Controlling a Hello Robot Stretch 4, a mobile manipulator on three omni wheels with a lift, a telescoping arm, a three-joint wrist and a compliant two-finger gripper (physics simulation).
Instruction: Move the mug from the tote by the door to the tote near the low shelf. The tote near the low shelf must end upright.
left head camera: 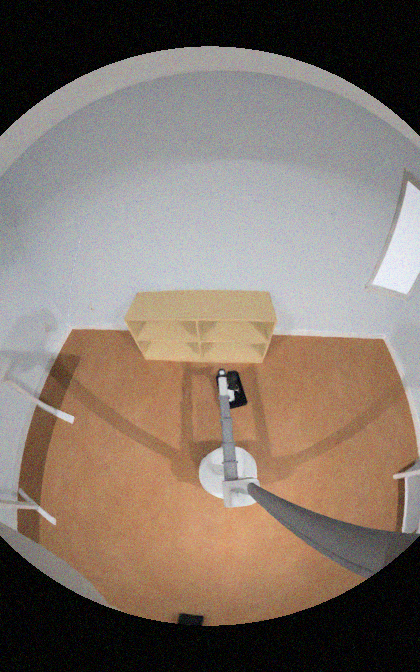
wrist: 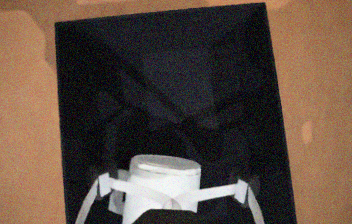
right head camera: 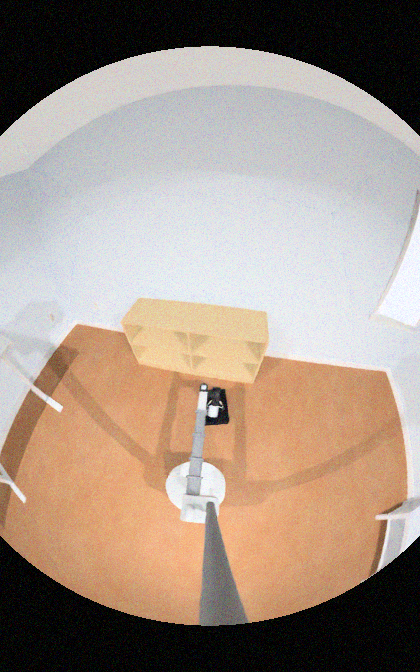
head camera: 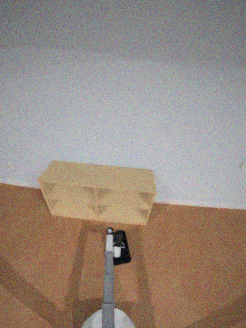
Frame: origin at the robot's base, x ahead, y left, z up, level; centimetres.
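Seen in the pictures: gripper, fingertip midpoint: [wrist: 173,175] [right head camera: 214,408] [head camera: 117,249].
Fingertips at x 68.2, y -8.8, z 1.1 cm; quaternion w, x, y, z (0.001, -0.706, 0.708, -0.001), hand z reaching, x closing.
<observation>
A point is followed by its place in that frame.
The white mug [wrist: 165,182] @(x 68.5, y -8.1, z 5.6 cm) [head camera: 117,251] @(x 64.5, y -8.2, z 5.4 cm) [left head camera: 231,395] [right head camera: 213,411] @(x 63.7, y -8.3, z 5.4 cm) is between the spread fingers of my gripper [wrist: 173,175] @(x 68.2, y -8.8, z 1.1 cm), with its handle to the left in the wrist view. It looks slightly tilted there. My gripper is open, its fingertips apart from the mug's sides. The black tote [wrist: 170,30] @(x 84.3, y -7.8, z 3.8 cm) [head camera: 126,254] @(x 64.2, y -18.1, z -2.5 cm) [left head camera: 241,398] [right head camera: 223,419] @(x 59.6, y -17.5, z -2.6 cm) near the low shelf stands upright on the floor, under and around the mug and fingers. The mug's lower part is hidden, so its contact with the tote floor cannot be seen.
The low wooden shelf [head camera: 102,175] @(x 121.4, y 9.6, z 58.2 cm) [left head camera: 200,305] [right head camera: 200,317] @(x 120.4, y 7.2, z 58.2 cm) stands against the wall just beyond the tote. My arm [head camera: 108,285] @(x 29.3, y 0.1, z 42.7 cm) [left head camera: 227,430] [right head camera: 197,445] @(x 27.3, y -0.3, z 42.7 cm) reaches over the floor beside the tote. A dark box [left head camera: 190,620] shows at the bottom edge of the left head view.
</observation>
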